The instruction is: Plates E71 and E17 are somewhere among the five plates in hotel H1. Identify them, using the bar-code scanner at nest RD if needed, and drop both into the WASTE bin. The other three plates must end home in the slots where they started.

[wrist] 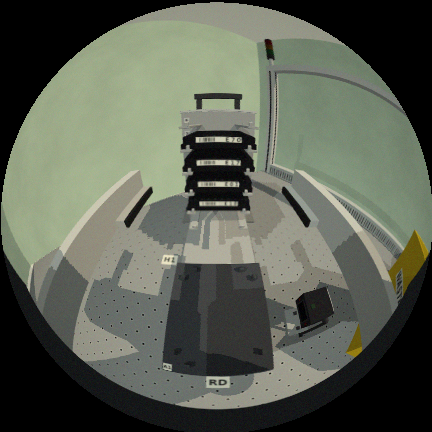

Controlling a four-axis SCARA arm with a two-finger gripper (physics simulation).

Labels:
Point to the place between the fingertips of my gripper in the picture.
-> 216,176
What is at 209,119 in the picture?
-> A hotel H1.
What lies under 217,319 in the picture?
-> A nest rd.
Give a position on a black bar-code scanner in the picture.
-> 323,308

